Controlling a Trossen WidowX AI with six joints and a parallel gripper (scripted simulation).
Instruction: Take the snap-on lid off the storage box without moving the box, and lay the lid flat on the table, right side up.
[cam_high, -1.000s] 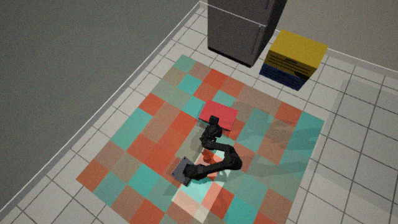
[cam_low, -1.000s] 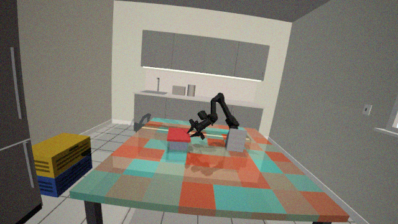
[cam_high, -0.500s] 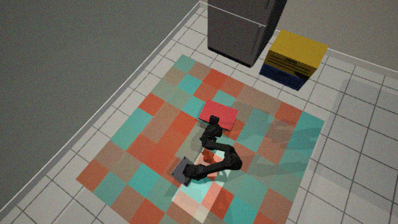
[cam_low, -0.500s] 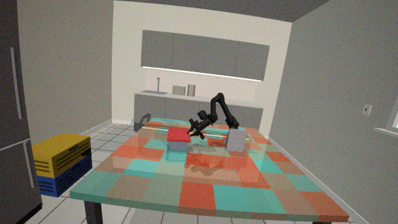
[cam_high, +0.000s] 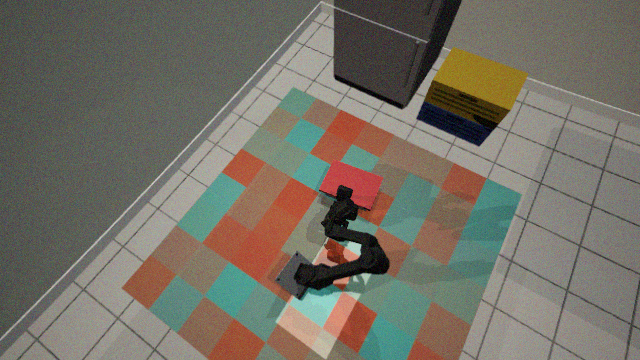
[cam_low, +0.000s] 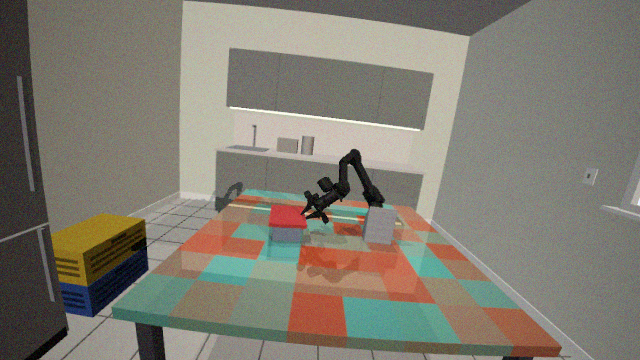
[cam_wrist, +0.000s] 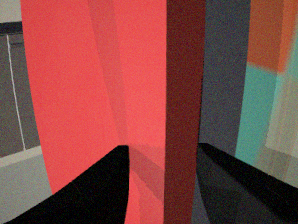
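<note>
My gripper tip is now 7 cm short of the lid. Round my gripper tip: storage box: 7 cm ahead, 4 cm below.
</note>
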